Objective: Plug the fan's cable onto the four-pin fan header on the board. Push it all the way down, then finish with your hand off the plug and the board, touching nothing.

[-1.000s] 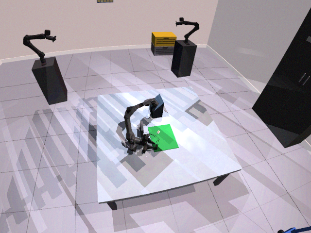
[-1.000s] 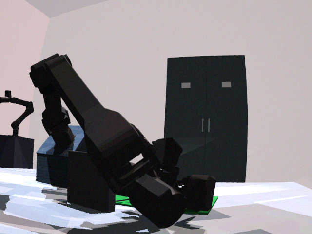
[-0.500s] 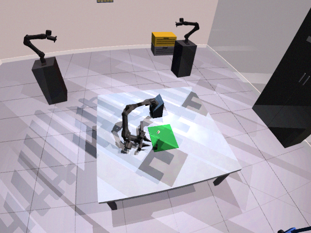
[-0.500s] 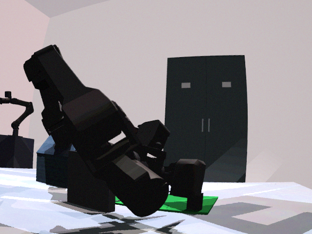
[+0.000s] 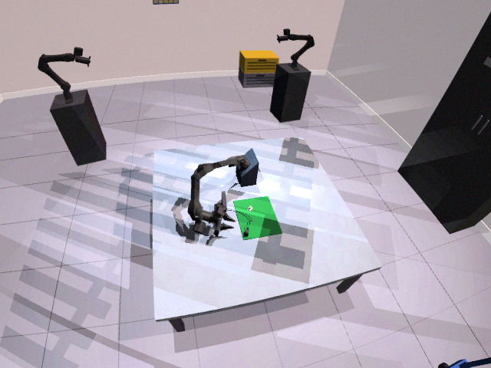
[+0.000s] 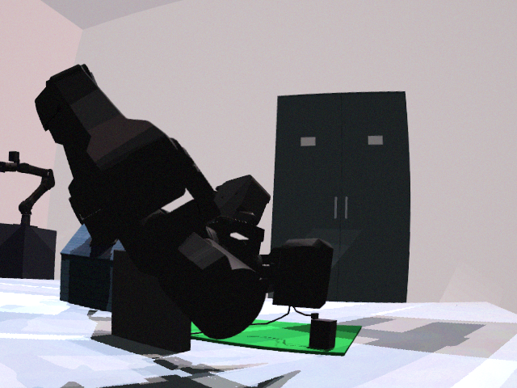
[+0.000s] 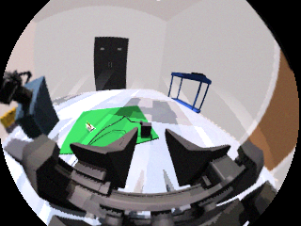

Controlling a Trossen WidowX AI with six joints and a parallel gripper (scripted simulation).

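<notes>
Now: gripper tip 70 mm to the right of the black plug, 70 mm above it and 30 mm short of it. Also, from my gripper tip: black fan block: 180 mm behind, 30 mm below, 10 mm to the left; green board: 180 mm to the left, 100 mm below, 70 mm behind.
</notes>
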